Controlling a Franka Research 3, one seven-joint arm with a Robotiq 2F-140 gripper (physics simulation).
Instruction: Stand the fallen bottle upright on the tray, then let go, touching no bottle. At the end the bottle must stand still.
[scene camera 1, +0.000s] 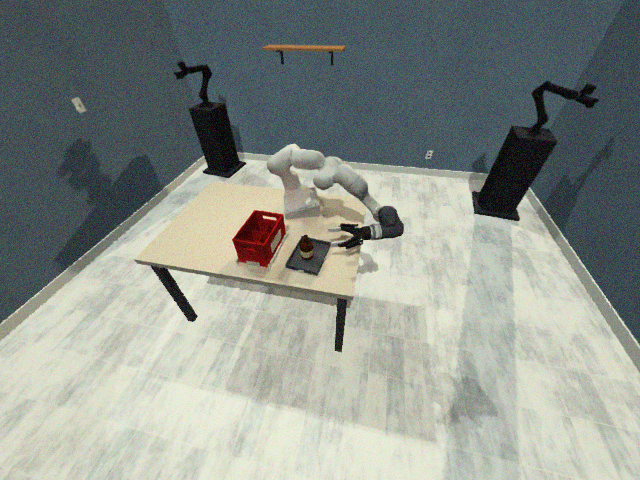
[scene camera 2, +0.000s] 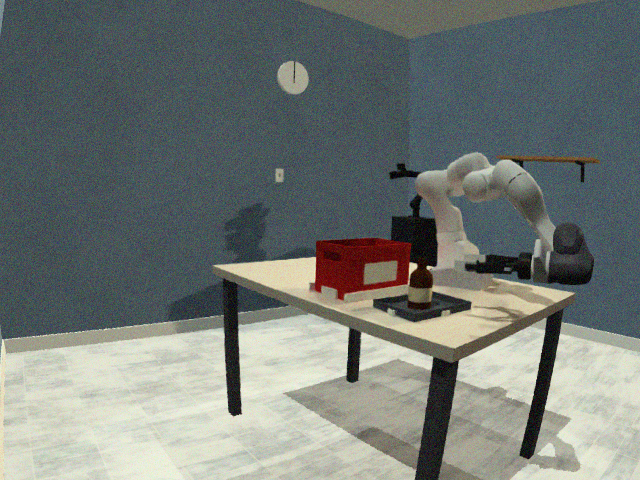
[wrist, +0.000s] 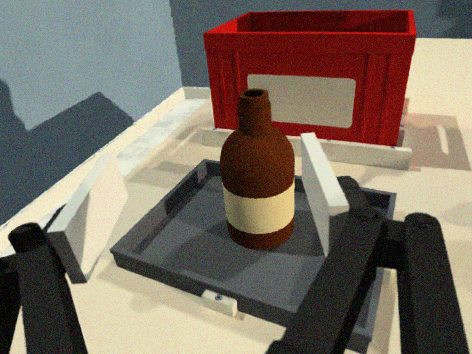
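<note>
The brown bottle (scene camera 1: 306, 248) (scene camera 2: 420, 286) (wrist: 257, 165) with a cream label stands upright on the dark grey tray (scene camera 1: 321, 252) (scene camera 2: 450, 302) (wrist: 185, 240), with its base flat on the tray floor. My gripper (scene camera 1: 333, 236) (scene camera 2: 467, 265) (wrist: 209, 166) is open, with nothing between its fingers. It points sideways towards the bottle and hangs back from it and above the table, on the arm's outer side. A gap shows between the fingertips and the bottle in both scene views. In the wrist view the bottle shows beyond the pads, nearer the right one.
A red crate (scene camera 1: 253, 254) (scene camera 2: 338, 268) (wrist: 225, 75) with a pale label stands beside the tray, behind the bottle in the wrist view. Low pale strips run along its base. The table (scene camera 1: 191, 227) (scene camera 2: 273, 271) carries the arm's base behind the tray. Two black pedestals with small arms stand farther back.
</note>
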